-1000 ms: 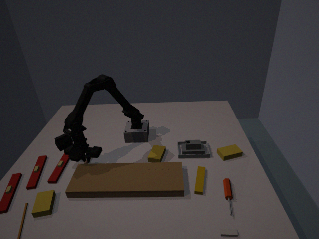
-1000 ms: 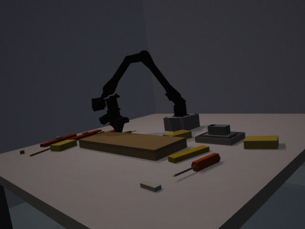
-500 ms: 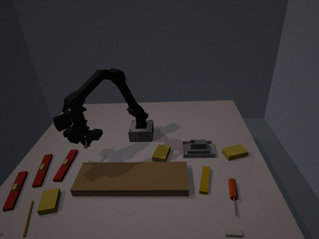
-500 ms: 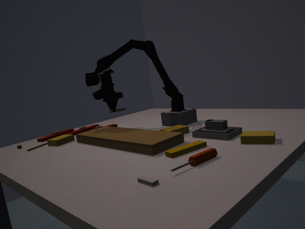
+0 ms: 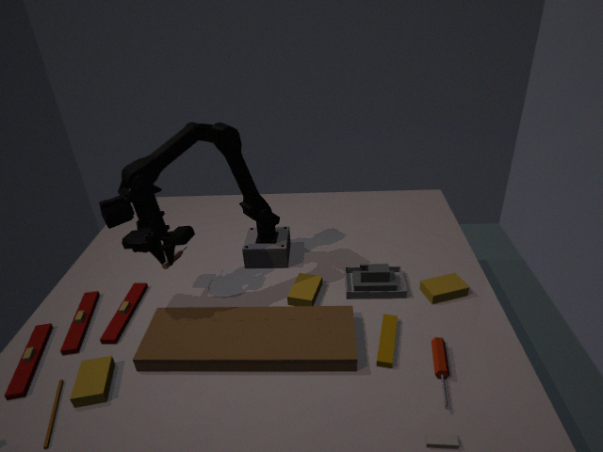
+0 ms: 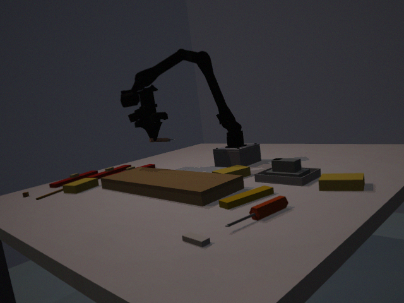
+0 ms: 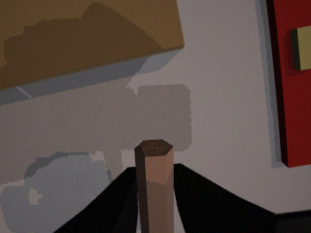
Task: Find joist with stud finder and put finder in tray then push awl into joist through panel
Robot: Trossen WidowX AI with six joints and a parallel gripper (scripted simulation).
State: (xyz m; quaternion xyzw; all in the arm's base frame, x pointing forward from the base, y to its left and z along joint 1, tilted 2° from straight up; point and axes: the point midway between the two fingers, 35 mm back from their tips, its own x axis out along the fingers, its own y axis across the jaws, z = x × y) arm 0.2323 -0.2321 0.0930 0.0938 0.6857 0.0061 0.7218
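The awl lies 60 mm behind my gripper tip and 10 mm to the left of it. Also, from my gripper tip: thin stick (370 mm ahead, 160 mm to the right, 130 mm below); stud finder (90 mm behind, 540 mm to the left, 80 mm below); grey tray (90 mm behind, 560 mm to the left, 120 mm below).
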